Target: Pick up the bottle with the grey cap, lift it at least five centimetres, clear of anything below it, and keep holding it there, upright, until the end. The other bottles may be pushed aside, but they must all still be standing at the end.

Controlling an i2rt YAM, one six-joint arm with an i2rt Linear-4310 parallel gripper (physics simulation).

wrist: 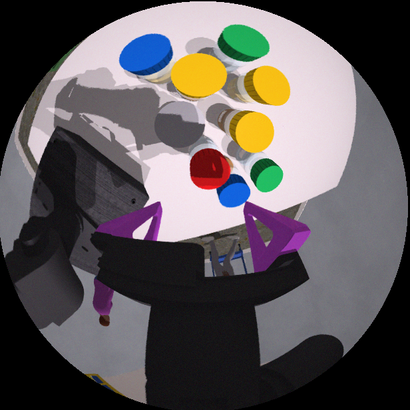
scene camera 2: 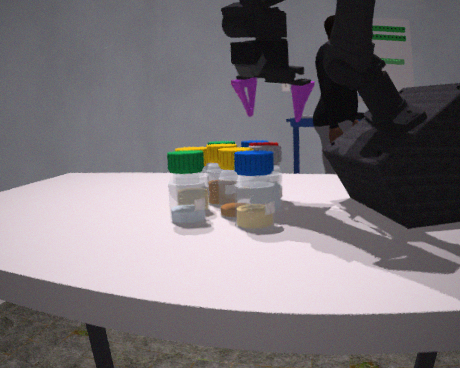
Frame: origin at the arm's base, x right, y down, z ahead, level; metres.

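Seen in the pictures: gripper, fingertip midpoint: (scene camera 2: 273, 118); arm's base, origin of the base link: (scene camera 2: 393, 117).
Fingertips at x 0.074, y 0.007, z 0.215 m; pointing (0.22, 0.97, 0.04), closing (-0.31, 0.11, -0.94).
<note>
Pixels of each thing's top centre, then the offset from my fingertips to it. "pt": a spot on its surface instead. Level surfaces: height alone.
- bottle with the grey cap, surface spot: (scene camera 2: 277, 154) pt dy +0.057, dx -0.095, dz -0.016 m
- front blue-capped bottle, middle of its top: (scene camera 2: 254, 152) dy +0.045, dx -0.185, dz +0.006 m
- front green-capped bottle, middle of its top: (scene camera 2: 185, 152) dy +0.045, dx -0.171, dz +0.111 m
- white table, its level: dy +0.150 m
The bottle with the grey cap (scene camera 2: 277, 154) (wrist: 179, 124) stands on the table among the other bottles. In the scene view it is mostly hidden behind the front blue-capped bottle; in the wrist view its cap shows from above, between a yellow cap (wrist: 199, 75) and the red cap (wrist: 210, 168). My gripper (scene camera 2: 274, 118) (wrist: 202, 205) is open and empty, with its purple fingers pointing down above the level of the caps. In the wrist view the grey cap lies beyond the fingertips, a little to the left of their middle.
The front blue-capped bottle (scene camera 2: 254, 190) (wrist: 146, 54) and front green-capped bottle (scene camera 2: 186, 187) (wrist: 243, 43) stand upright. More yellow, green, blue and red caps crowd around on the white table (scene camera 2: 125, 260) (wrist: 320, 120). A dark block (scene camera 2: 405, 165) (wrist: 90, 185) stands beside the group.
</note>
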